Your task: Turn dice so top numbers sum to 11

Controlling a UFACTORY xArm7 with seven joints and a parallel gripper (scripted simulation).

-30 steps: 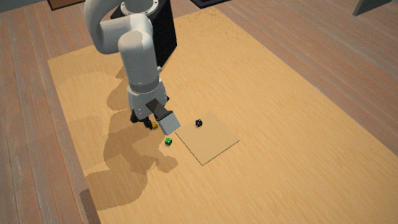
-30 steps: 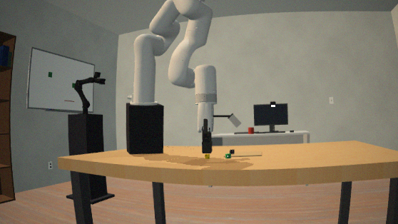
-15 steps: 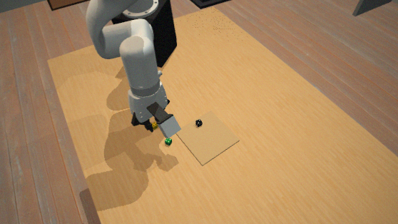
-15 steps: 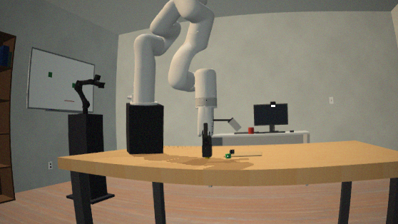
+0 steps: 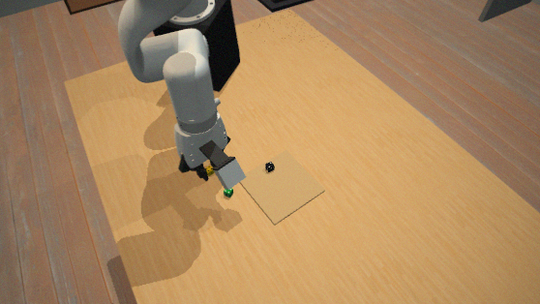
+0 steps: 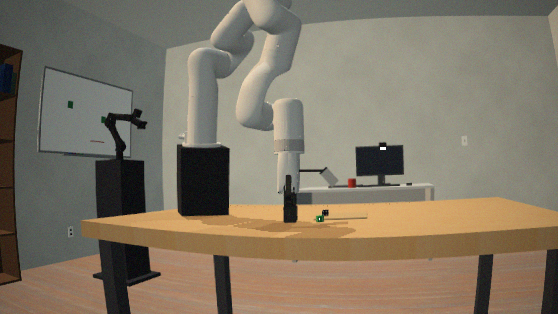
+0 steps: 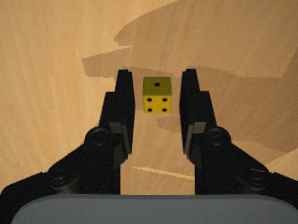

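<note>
Right now the yellow die is 1 cm below my hand. From my hand the other things lie so: black die (12 cm to the left, 6 cm ahead, 1 cm below); green die (7 cm ahead, 1 cm to the left, 1 cm below); tan mat (12 cm to the left, 11 cm ahead, 2 cm below).
</note>
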